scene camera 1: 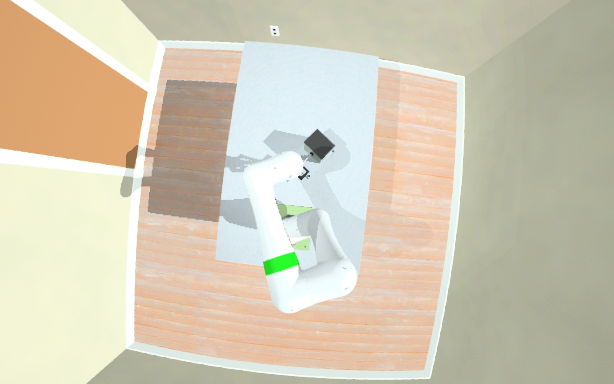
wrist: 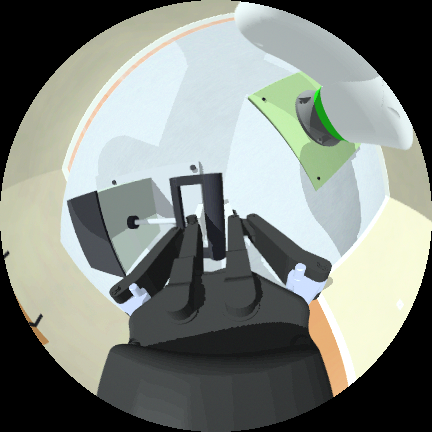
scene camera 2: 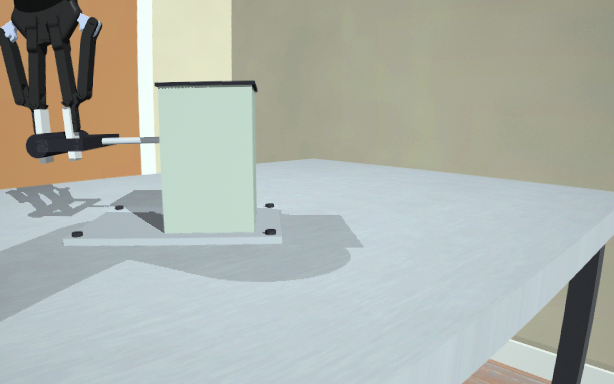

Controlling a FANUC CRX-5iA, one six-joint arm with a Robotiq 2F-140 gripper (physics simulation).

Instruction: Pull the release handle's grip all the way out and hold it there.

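Observation:
The release handle's dark grip [scene camera 1: 304,173] [scene camera 2: 37,146] [wrist: 215,200] is a frame with a thick round bar. A thin pale rod [scene camera 2: 125,140] [wrist: 157,221] joins it to the side of a pale green box [scene camera 2: 207,160] [wrist: 132,207] with a dark lid [scene camera 1: 319,142]. A stretch of the rod shows between the grip and the box. My gripper [scene camera 2: 58,144] [wrist: 214,209] points down and is shut on the grip's bar, one light finger pad on each side of it. The pad tips show below the bar in scene camera 2. In scene camera 1 the arm hides most of the gripper.
The box stands on a flat bolted plate [scene camera 2: 175,241] [wrist: 172,172] on the pale table [scene camera 1: 310,75] [scene camera 2: 400,310]. The robot's green mounting plate [scene camera 1: 300,209] [wrist: 280,102] lies on the same table. The white arm [scene camera 1: 270,215] [wrist: 310,45] bends over it.

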